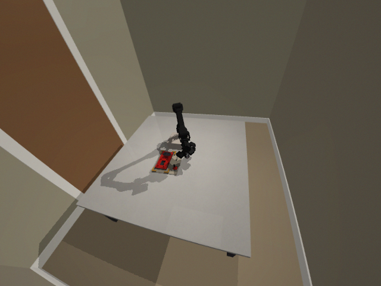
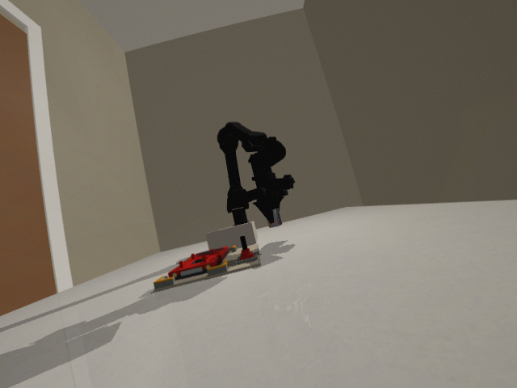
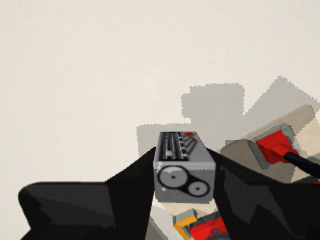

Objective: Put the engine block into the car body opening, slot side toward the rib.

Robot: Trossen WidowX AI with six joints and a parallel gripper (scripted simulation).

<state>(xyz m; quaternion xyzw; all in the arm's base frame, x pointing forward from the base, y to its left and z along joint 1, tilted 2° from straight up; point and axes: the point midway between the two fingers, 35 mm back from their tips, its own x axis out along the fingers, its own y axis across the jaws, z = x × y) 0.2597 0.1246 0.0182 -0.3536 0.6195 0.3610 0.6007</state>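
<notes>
Now: gripper tip 100 mm short of the black upright post, 90 mm to the left of it and 30 mm above it. From my gripper tip the other things lie so: engine block: 10 mm behind, 10 mm above; then beige base board: 190 mm to the right, 60 mm below, 50 mm ahead.
</notes>
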